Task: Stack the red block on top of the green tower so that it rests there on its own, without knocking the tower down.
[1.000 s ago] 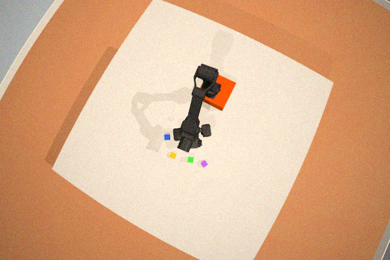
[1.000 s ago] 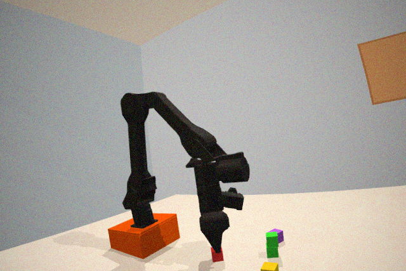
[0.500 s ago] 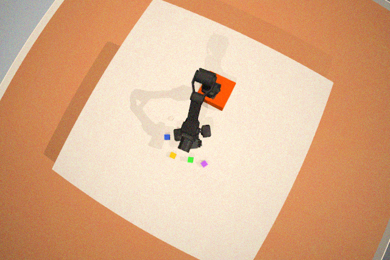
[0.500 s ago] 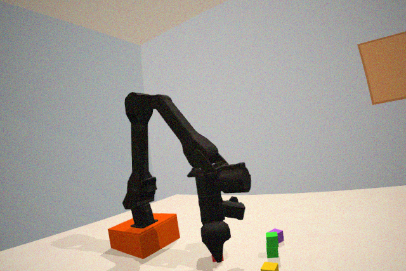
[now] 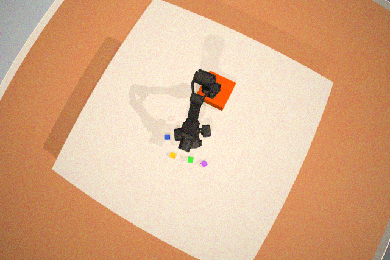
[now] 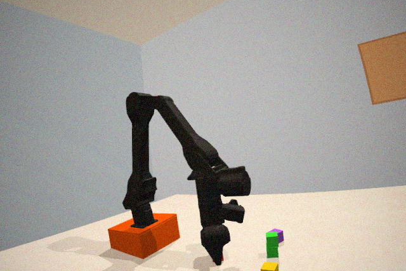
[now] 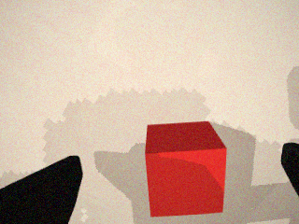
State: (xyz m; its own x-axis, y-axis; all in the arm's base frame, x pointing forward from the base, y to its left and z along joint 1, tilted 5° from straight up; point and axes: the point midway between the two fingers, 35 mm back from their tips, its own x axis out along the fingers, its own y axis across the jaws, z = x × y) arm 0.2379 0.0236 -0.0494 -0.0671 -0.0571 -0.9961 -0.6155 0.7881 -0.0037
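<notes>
My gripper tip is now 130 mm short of the green block, 60 mm to the right of it and 30 mm below it. Also, from my gripper tip: red block 10 mm above; then yellow block 150 mm ahead, 30 mm to the right, 10 mm above; then blue block 110 mm to the right, 80 mm ahead, 10 mm above.
</notes>
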